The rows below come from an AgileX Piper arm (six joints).
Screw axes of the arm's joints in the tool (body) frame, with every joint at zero. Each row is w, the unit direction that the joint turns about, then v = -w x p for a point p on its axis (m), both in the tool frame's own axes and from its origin. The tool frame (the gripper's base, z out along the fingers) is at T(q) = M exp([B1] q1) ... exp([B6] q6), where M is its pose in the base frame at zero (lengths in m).
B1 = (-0.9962, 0, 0.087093, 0, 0.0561, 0)
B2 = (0, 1, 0, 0.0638, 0, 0.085)
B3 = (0, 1, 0, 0.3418, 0, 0.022)
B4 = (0, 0, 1, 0, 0, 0)
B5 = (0, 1, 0, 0.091, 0, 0)
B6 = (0, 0, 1, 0, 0, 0)
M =
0.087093 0 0.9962 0.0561
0 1 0 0
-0.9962 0 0.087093 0.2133
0 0 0 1
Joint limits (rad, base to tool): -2.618..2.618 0..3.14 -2.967..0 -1.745..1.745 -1.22..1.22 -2.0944..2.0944
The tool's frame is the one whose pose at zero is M.
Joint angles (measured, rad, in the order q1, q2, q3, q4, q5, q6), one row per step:
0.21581 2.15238 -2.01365 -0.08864 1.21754 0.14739
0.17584 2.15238 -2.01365 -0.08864 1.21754 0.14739
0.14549 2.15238 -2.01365 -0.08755 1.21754 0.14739
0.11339 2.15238 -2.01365 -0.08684 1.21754 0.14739
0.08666 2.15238 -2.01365 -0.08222 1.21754 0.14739
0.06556 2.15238 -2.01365 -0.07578 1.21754 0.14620
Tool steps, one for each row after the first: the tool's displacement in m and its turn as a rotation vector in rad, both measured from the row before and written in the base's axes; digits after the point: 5 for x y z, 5 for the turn. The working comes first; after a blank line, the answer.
Tool pose at each row, in the base's axes (x y z in m, rotation vector in rad; the steps are taken from these numbers as rounded here):
0.45678 0.09240 0.26039 -0.12225 2.82630 -0.04460
0.46011 0.07407 0.26039 -0.06576 2.82872 -0.05350
0.46213 0.06017 0.26038 -0.02252 2.83005 -0.05874
0.46381 0.04537 0.26037 0.02312 2.83070 -0.06487
0.46483 0.03334 0.26034 0.06230 2.83127 -0.06436
0.46539 0.02408 0.26030 0.09238 2.83170 -0.06030

0.00333 -0.01833 0.00000 0.00000 0.00000 -0.03997
0.00202 -0.01390 -0.00001 0.00107 0.00017 -0.03041
0.00168 -0.01480 -0.00001 0.00071 0.00009 -0.03214
0.00102 -0.01203 -0.00003 0.00459 0.00046 -0.02696
0.00056 -0.00926 -0.00004 0.00605 0.00055 -0.02030

